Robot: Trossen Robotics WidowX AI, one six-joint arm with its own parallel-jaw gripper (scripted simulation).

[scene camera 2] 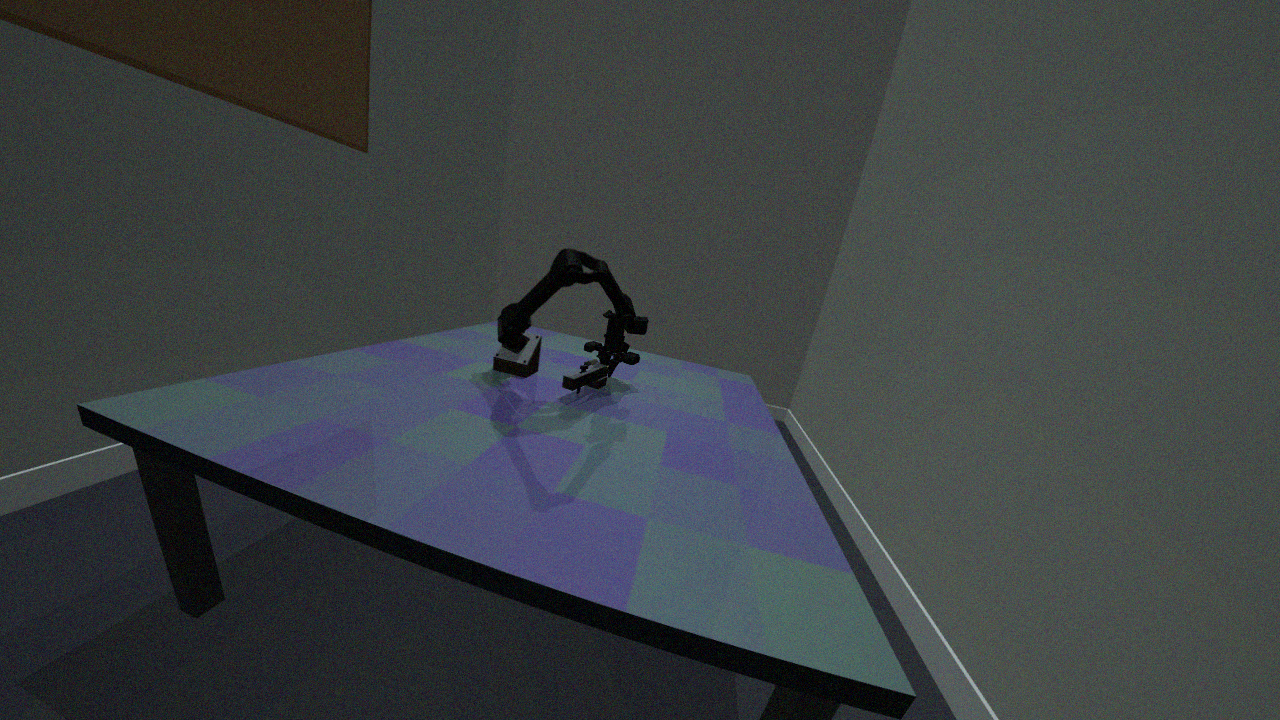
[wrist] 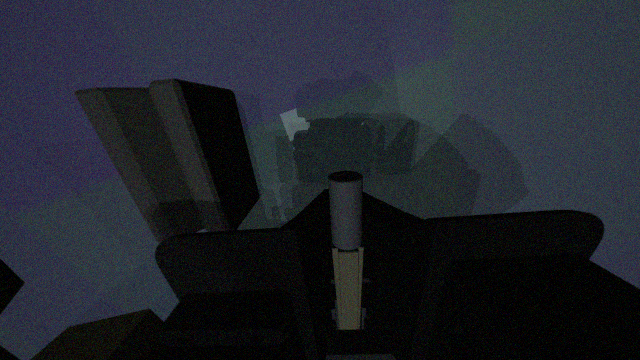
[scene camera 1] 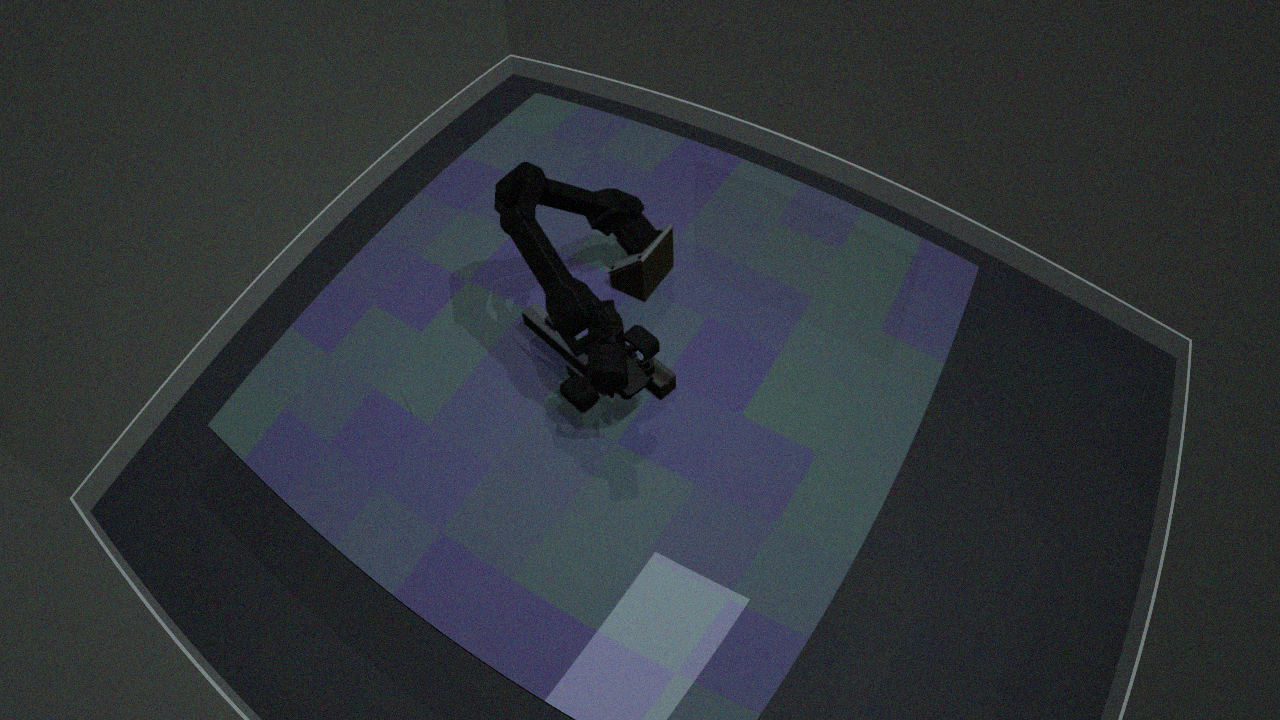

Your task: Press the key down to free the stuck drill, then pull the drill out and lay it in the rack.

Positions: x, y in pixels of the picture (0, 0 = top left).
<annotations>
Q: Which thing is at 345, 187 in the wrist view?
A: A drill.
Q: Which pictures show my gripper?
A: Scene camera 2, the wrist view and scene camera 1: all of them.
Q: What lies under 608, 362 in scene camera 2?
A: My gripper.
</annotations>
